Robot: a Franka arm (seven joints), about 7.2 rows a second.
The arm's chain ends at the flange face. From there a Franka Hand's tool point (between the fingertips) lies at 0.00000 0.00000 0.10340 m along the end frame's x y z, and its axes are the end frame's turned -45 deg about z.
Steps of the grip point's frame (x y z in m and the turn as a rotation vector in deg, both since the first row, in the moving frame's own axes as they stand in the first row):
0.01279 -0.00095 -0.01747 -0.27 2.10 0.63
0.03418 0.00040 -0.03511 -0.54 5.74 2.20
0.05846 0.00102 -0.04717 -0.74 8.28 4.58
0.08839 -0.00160 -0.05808 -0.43 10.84 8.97
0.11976 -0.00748 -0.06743 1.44 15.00 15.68
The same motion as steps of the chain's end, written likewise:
0.00534 -0.00740 -0.01740 1.29 1.68 0.63
0.01633 -0.01742 -0.03459 3.68 4.44 2.20
0.03022 -0.03150 -0.04608 5.33 6.38 4.58
0.04610 -0.05160 -0.05624 7.36 7.97 8.97
0.05967 -0.07183 -0.06390 11.62 9.59 15.68

